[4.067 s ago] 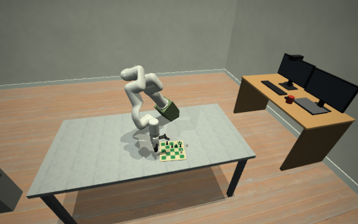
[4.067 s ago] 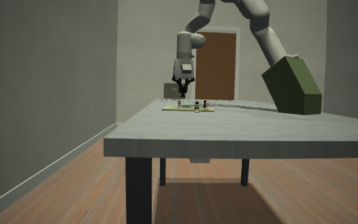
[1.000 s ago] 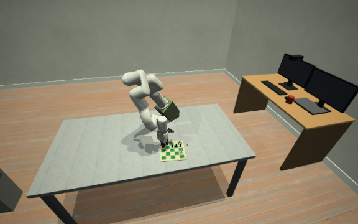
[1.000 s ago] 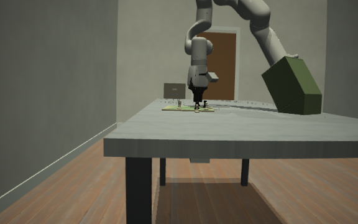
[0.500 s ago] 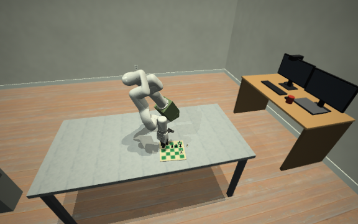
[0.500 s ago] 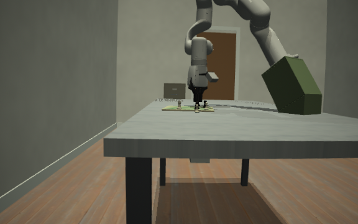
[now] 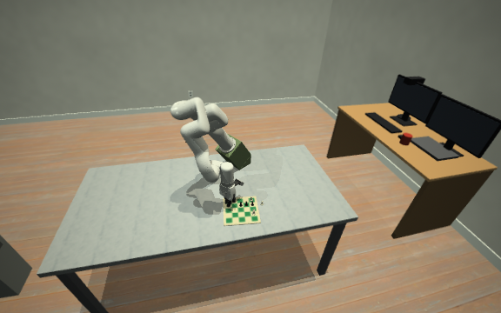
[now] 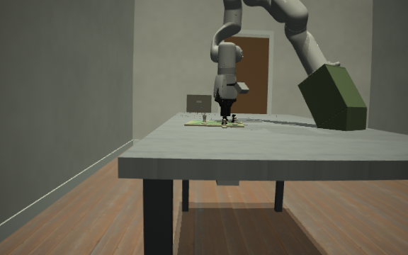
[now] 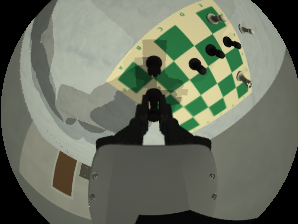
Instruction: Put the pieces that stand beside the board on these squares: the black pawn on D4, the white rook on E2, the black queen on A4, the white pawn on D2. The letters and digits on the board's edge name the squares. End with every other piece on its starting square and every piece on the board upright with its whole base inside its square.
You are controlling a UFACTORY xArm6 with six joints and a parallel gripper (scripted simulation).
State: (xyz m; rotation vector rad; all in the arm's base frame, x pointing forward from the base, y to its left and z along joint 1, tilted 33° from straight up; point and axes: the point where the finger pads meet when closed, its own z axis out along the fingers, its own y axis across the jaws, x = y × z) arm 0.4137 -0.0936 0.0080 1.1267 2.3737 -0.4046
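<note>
Right now my hand is 1 cm above the black queen. Round my hand: chessboard 7 cm to the left, 5 cm below, 5 cm ahead; white rook 14 cm to the left, 10 cm ahead, 3 cm below.
</note>
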